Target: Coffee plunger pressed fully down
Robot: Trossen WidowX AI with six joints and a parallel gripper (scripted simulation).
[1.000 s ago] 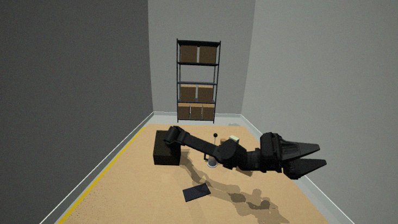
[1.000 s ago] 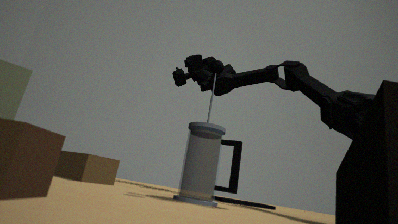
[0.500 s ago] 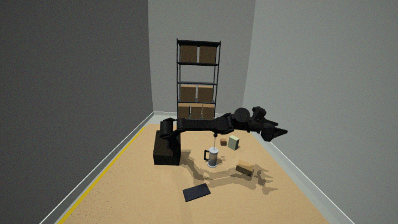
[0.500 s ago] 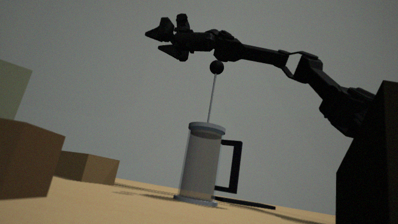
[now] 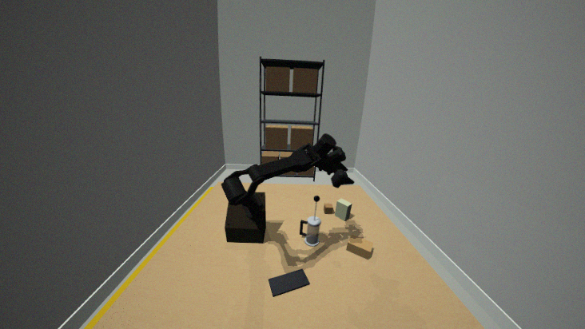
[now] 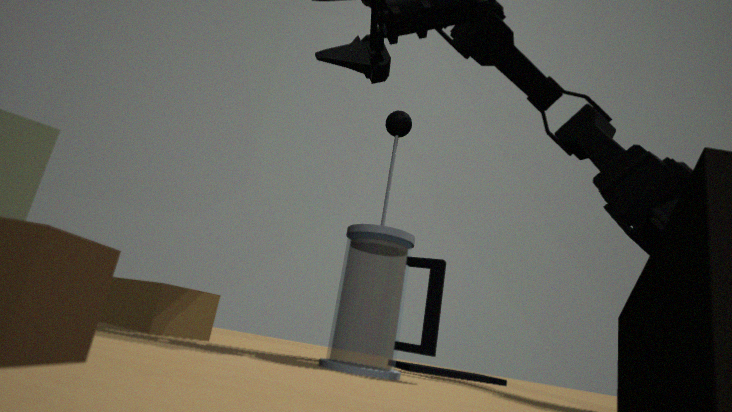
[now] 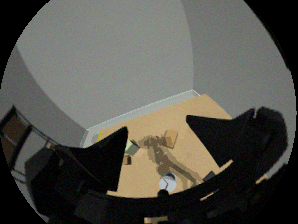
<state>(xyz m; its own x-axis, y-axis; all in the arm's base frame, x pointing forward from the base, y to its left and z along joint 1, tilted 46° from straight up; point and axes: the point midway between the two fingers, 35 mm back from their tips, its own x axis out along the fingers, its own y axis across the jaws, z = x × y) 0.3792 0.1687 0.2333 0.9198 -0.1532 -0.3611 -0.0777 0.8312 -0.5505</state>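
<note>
Now: the coffee press 260 mm below my gripper tip, 140 mm behind it and 30 mm to the left of it. Also, from my gripper tip: dark flat pad: 390 mm below, 230 mm behind, 210 mm to the right.
</note>
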